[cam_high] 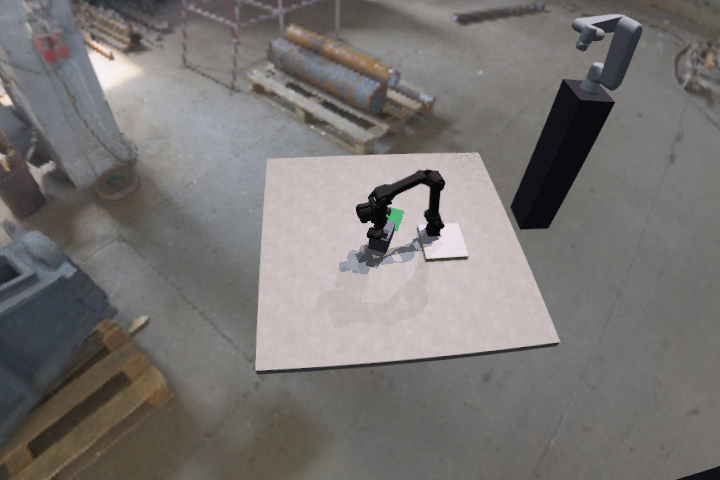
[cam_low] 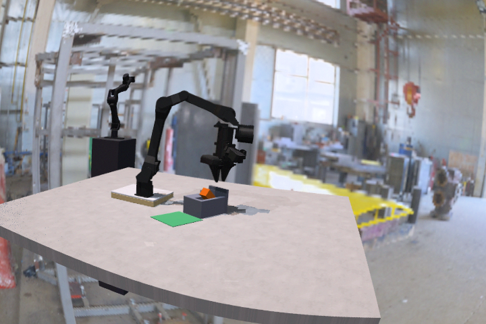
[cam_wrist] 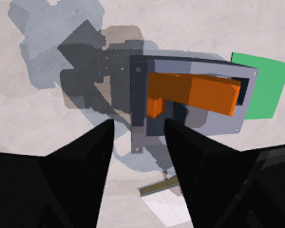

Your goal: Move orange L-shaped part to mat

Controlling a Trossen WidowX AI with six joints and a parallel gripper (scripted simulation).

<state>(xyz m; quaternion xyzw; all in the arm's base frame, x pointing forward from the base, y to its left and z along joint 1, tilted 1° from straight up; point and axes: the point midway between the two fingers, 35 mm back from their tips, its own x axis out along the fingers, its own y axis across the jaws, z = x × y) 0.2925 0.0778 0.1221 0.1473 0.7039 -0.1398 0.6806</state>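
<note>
Now: gripper tip 2 cm past the orange L-shaped part, 4 cm to the left of it and 7 cm above it. Also, from my gripper tip: green mat 9 cm behind, 20 cm to the right, 13 cm below.
</note>
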